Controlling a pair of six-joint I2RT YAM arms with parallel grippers.
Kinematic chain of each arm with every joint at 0, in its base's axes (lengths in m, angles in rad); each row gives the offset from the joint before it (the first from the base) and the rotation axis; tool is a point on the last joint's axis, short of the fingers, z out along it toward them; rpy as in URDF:
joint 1: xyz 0 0 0.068 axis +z
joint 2: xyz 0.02 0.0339 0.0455 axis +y
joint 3: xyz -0.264 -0.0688 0 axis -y
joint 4: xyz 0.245 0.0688 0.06 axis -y
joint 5: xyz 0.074 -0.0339 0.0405 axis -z
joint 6: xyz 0.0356 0 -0.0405 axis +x
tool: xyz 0 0 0 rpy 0 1.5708 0
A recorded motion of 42 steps. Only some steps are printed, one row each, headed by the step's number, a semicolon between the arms.
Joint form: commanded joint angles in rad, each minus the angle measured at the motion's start. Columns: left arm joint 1, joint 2, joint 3, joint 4, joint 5, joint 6; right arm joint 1, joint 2, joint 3, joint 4, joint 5, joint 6.
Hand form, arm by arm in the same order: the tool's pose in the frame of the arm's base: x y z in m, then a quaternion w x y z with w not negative. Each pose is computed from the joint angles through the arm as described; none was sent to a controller.
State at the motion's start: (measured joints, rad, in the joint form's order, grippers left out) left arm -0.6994 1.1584 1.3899 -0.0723 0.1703 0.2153; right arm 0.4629 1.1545 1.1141 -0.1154 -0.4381 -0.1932
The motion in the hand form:
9: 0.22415 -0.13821 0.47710 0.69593 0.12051 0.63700 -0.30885; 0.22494 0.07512 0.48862 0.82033 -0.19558 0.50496 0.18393
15: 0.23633 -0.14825 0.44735 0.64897 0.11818 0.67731 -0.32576; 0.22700 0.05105 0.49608 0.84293 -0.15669 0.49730 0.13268
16: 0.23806 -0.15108 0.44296 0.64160 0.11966 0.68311 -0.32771; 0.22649 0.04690 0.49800 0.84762 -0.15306 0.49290 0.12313
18: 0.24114 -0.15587 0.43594 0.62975 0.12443 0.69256 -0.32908; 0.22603 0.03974 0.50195 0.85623 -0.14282 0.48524 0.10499
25: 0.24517 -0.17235 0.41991 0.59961 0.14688 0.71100 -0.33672; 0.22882 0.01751 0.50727 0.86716 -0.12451 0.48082 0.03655
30: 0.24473 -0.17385 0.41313 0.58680 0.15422 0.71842 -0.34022; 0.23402 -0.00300 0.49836 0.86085 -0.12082 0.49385 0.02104
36: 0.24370 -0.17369 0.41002 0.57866 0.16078 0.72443 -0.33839; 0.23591 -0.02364 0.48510 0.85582 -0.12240 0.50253 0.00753
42: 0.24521 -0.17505 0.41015 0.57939 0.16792 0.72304 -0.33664; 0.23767 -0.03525 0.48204 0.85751 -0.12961 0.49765 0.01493
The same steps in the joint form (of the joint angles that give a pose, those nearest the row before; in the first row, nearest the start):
9: 0.1549 0.0392 -0.0236 0.0640 -0.1109 -0.4556; -0.1822 -0.0380 0.1327 0.4300 0.1572 0.1757
15: 0.1505 0.0657 -0.0851 0.0464 -0.0814 -0.5126; -0.2790 -0.0428 0.1430 0.4599 0.1919 0.1733
16: 0.1455 0.0732 -0.0911 0.0433 -0.0787 -0.5176; -0.2961 -0.0443 0.1452 0.4689 0.1925 0.1692
18: 0.1376 0.0874 -0.0982 0.0362 -0.0728 -0.5200; -0.3250 -0.0440 0.1526 0.4853 0.2028 0.1635
25: 0.1005 0.1254 -0.1095 0.0211 -0.0540 -0.5169; -0.4200 -0.0355 0.1716 0.4941 0.2209 0.1119
30: 0.0977 0.1248 -0.1259 0.0109 -0.0356 -0.5184; -0.5175 -0.0319 0.1441 0.5061 0.1599 0.1359
36: 0.0973 0.1217 -0.1310 -0.0090 -0.0256 -0.5112; -0.6145 -0.0363 0.0908 0.5468 0.0867 0.1568
42: 0.0973 0.1296 -0.1247 -0.0082 -0.0187 -0.4978; -0.6705 -0.0233 0.0776 0.5968 0.0187 0.1962

